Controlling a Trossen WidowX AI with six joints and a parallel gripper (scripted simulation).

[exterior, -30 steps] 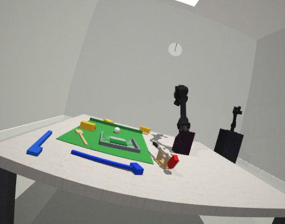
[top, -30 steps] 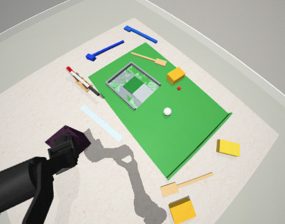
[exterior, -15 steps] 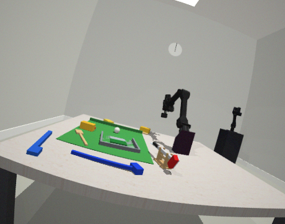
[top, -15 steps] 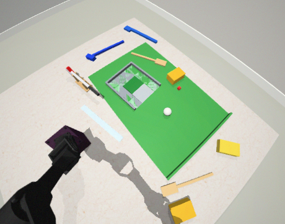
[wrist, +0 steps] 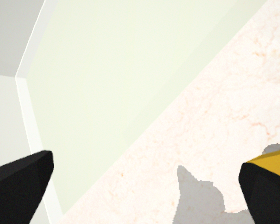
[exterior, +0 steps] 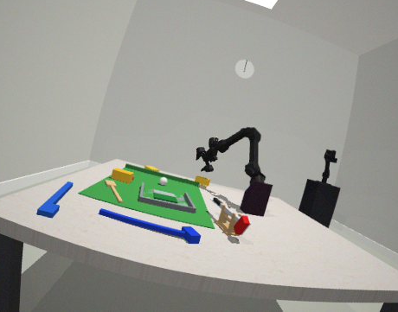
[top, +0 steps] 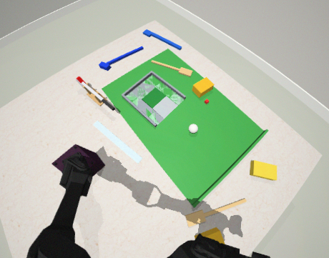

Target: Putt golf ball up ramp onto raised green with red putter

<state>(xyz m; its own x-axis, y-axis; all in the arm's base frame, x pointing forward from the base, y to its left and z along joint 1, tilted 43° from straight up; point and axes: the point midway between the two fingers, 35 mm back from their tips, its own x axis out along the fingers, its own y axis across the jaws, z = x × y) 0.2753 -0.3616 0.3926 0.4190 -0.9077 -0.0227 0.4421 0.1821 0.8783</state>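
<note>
My gripper tip is now 18 cm short of the white golf ball, 43 cm to the right of it and 9 cm above it. Round my gripper tip: green mat 19 cm ahead, 56 cm to the left, 11 cm below; small red cube 33 cm ahead, 51 cm to the left, 10 cm below; pale blue strip 14 cm behind, 60 cm to the left, 11 cm below.
</note>
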